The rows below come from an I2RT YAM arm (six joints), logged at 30 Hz.
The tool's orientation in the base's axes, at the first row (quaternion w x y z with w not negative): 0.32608, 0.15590, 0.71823, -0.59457
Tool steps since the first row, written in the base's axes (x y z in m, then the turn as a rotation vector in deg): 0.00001, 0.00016, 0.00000, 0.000, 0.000, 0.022; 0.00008, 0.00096, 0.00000, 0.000, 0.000, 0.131; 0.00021, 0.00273, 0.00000, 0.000, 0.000, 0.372; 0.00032, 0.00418, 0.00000, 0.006, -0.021, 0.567; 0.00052, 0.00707, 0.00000, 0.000, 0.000, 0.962; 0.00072, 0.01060, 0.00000, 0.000, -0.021, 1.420; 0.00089, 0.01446, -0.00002, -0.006, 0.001, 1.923; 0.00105, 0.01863, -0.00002, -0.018, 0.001, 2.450; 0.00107, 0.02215, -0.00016, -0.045, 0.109, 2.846; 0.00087, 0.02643, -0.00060, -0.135, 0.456, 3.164; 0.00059, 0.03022, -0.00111, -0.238, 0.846, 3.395; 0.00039, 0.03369, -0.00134, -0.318, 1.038, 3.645
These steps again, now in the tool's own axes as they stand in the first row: -0.00003, 0.00005, -0.00015, -0.014, -0.017, -0.002; -0.00022, 0.00028, -0.00089, -0.086, -0.099, -0.011; -0.00060, 0.00080, -0.00255, -0.243, -0.280, -0.030; -0.00092, 0.00122, -0.00390, -0.372, -0.428, -0.024; -0.00154, 0.00205, -0.00661, -0.629, -0.724, -0.077; -0.00227, 0.00303, -0.00993, -0.925, -1.074, -0.094; -0.00301, 0.00409, -0.01357, -1.253, -1.450, -0.157; -0.00381, 0.00521, -0.01751, -1.589, -1.854, -0.203; -0.00431, 0.00619, -0.02085, -1.845, -2.142, -0.345; -0.00458, 0.00744, -0.02497, -2.044, -2.352, -0.728; -0.00466, 0.00858, -0.02863, -2.182, -2.493, -1.149; -0.00493, 0.00948, -0.03198, -2.318, -2.683, -1.375
